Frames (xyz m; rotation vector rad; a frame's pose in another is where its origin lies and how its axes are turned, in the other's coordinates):
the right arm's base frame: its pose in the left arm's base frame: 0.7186 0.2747 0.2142 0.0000 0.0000 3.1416
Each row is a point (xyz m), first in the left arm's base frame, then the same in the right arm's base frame.
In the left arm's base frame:
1: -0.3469 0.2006 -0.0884
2: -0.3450 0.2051 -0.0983
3: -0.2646 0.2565 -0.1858
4: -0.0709 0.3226 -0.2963
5: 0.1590 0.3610 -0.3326
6: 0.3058 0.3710 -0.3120
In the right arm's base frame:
1: 1.0655 0.0741 -0.3026
2: 1.0636 0.0696 -0.3125
3: 0.9832 0.0182 -0.4000
4: 0.7895 -0.0479 -0.5105
5: 0.5596 -0.0863 -0.5468
6: 0.4128 -0.0963 -0.5262

